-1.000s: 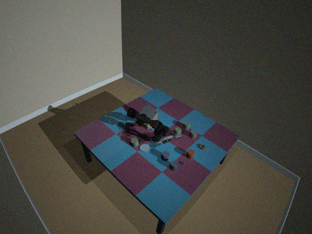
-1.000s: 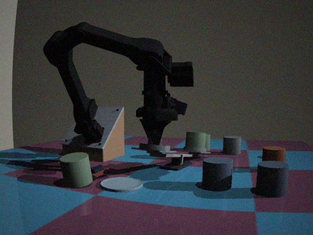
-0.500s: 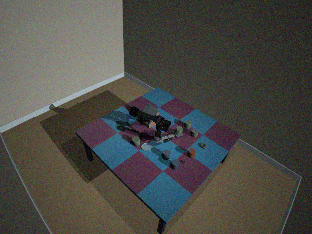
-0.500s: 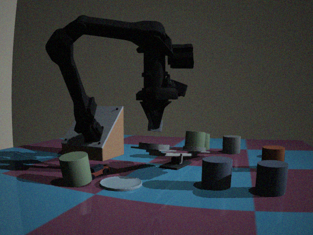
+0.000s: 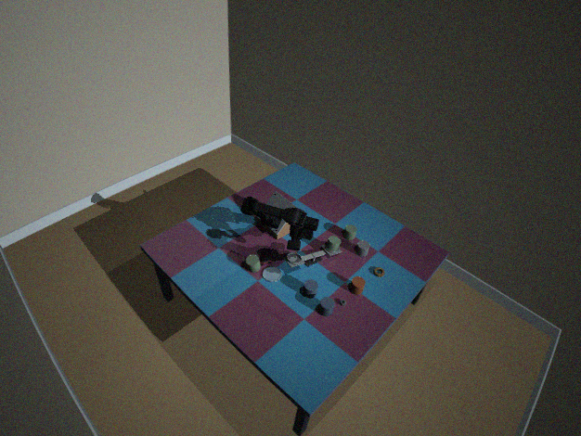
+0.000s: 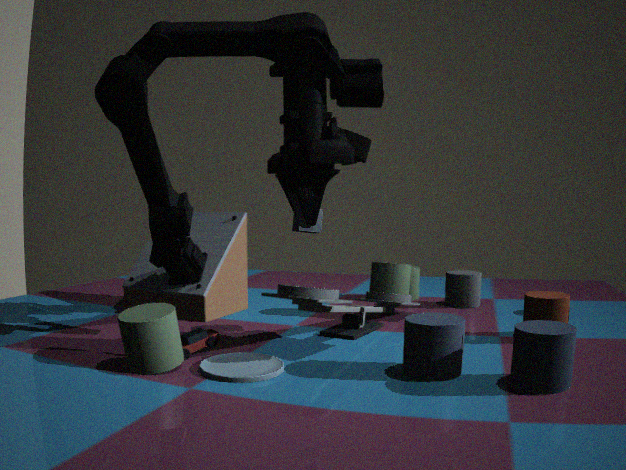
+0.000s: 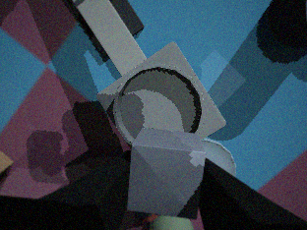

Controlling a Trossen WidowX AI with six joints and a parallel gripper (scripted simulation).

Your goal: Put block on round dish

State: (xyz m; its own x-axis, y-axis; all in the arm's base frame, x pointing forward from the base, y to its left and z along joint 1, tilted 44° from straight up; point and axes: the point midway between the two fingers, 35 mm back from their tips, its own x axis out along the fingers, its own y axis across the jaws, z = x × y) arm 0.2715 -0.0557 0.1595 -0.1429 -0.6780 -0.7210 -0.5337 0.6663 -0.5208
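Now: gripper tip 50 mm past the round dish, 100 mm to the left of it and 160 mm above it. From my gripper tip the other things lie so: small balance (40 mm ahead, 120 mm to the left, 140 mm below); then red toy car (140 mm behind, 70 mm to the right, 150 mm below); then grey block (10 mm above).
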